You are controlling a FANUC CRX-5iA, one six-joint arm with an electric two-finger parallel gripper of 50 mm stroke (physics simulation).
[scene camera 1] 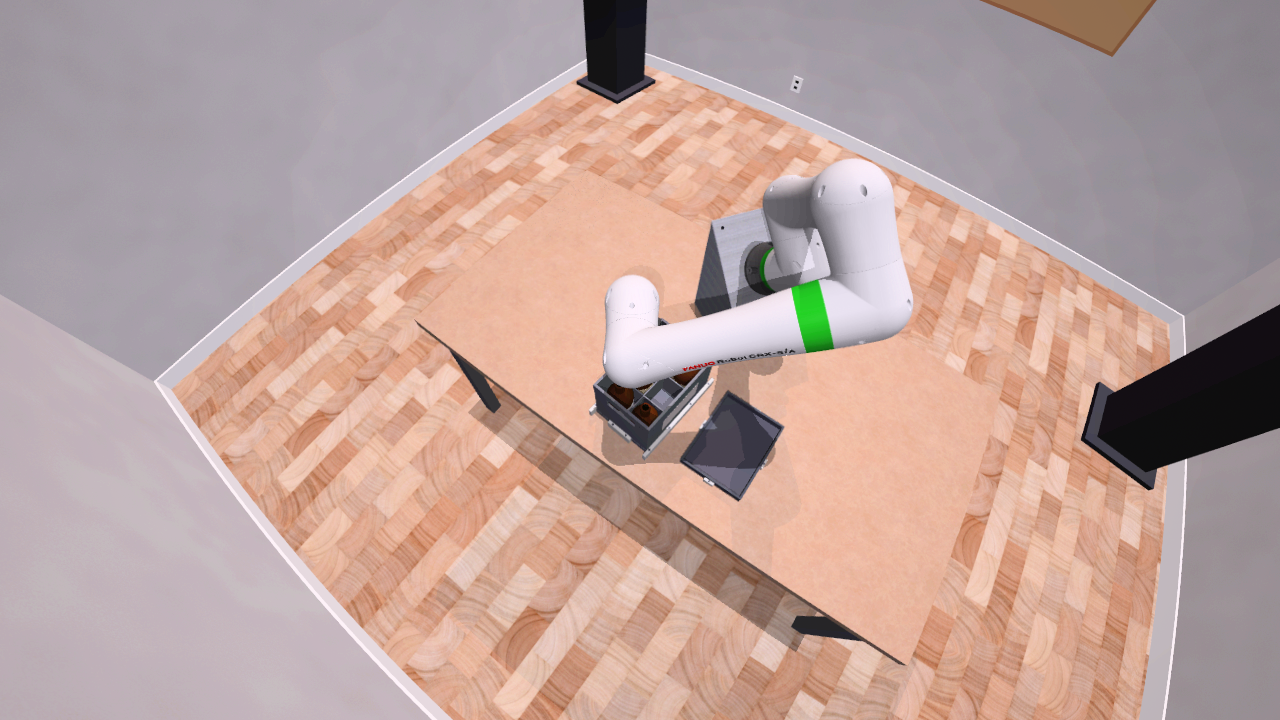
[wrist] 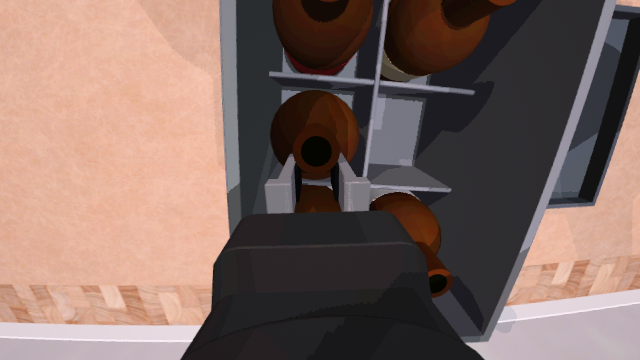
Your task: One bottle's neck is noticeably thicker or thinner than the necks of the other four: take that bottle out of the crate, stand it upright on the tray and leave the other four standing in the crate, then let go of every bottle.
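Where they show: gripper, fingertip midpoint: point(wrist: 316, 168); arm's base at its link origin: point(scene camera 1: 767, 268).
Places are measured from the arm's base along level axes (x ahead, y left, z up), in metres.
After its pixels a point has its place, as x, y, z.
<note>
In the wrist view my gripper point(wrist: 316, 168) @(0.440, -0.094, -0.127) is shut on the neck of a brown bottle point(wrist: 316, 112) @(0.401, -0.096, -0.131), upright in the left middle compartment of the dark crate point(wrist: 228, 75) @(0.387, -0.139, -0.081) point(scene camera 1: 637, 431) @(0.554, 0.010, -0.150). Whether its base is raised is hidden. Two bottles point(wrist: 322, 45) @(0.358, -0.096, -0.138) point(wrist: 430, 45) @(0.350, -0.022, -0.137) stand above it in the view, their necks partly cut off. Another bottle point(wrist: 318, 200) @(0.473, -0.089, -0.146) shows between the fingers, mostly hidden, and one point(wrist: 417, 220) @(0.482, -0.004, -0.138) stands at lower right with a slim neck. In the scene view the arm hides the gripper. The dark tray point(scene camera 1: 729, 447) @(0.390, 0.210, -0.251) point(wrist: 607, 115) @(0.368, 0.302, -0.247) holds no bottle in the scene view.
The right middle compartment point(wrist: 397, 130) @(0.417, 0.007, -0.248) is empty. Thin dividers point(wrist: 425, 87) @(0.374, -0.008, -0.162) and the tall crate walls surround the held bottle. The tray lies close beside the crate on the brown table point(scene camera 1: 850, 501) @(0.291, 0.565, -0.256). The white arm point(scene camera 1: 716, 344) @(0.494, 0.116, 0.326) reaches over the crate from its grey base point(scene camera 1: 716, 268) @(0.097, -0.108, -0.004).
</note>
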